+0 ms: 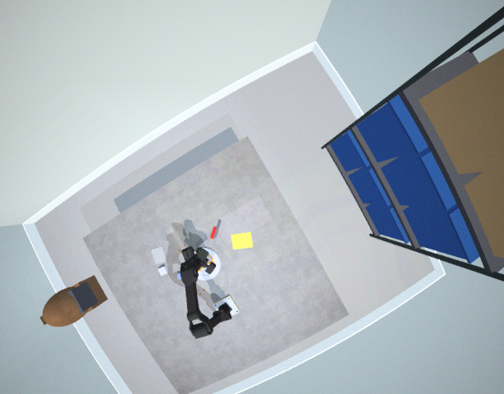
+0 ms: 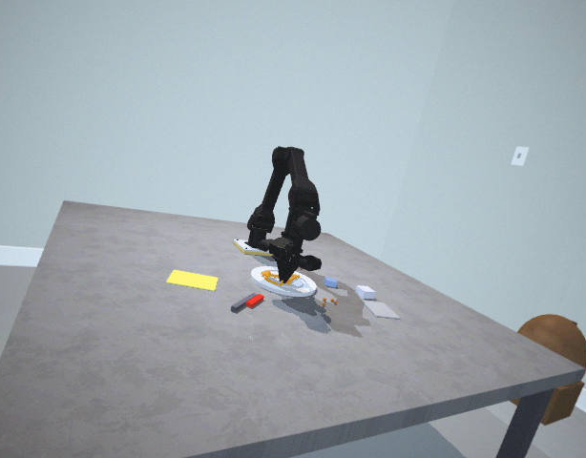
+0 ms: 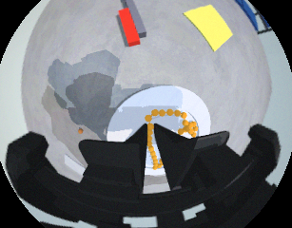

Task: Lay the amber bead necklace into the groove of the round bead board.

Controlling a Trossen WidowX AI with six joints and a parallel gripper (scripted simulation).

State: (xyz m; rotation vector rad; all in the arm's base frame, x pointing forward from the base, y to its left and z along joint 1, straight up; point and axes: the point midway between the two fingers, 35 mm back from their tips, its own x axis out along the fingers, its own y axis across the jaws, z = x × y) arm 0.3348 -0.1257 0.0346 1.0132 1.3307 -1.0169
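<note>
The round white bead board lies 40 mm behind my gripper tip, 40 mm to the left of it and 10 mm below it. From my gripper tip the other things lie so: yellow sheet: 80 mm behind, 230 mm to the right, 20 mm below; blue block: 200 mm to the left, 10 mm below; grey tool: 70 mm ahead, 150 mm to the right, 10 mm below.
</note>
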